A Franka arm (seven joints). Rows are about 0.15 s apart.
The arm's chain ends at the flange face. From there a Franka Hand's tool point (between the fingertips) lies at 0.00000 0.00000 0.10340 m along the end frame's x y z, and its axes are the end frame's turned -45 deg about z.
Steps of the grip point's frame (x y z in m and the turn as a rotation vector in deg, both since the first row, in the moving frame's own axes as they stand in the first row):
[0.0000, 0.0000, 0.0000, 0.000, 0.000, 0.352]
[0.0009, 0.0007, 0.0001, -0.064, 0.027, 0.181]
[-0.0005, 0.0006, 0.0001, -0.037, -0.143, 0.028]
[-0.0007, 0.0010, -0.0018, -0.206, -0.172, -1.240]
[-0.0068, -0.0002, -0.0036, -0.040, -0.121, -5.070]
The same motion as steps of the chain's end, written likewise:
[0.0000, 0.0000, 0.0000, 0.000, 0.000, 0.352]
[0.0010, -0.0002, 0.0001, -0.026, 0.064, 0.181]
[0.0002, 0.0005, 0.0001, -0.127, -0.075, 0.028]
[0.0002, 0.0007, -0.0018, -0.267, 0.024, -1.240]
[-0.0049, 0.0045, -0.0036, -0.114, -0.057, -5.070]

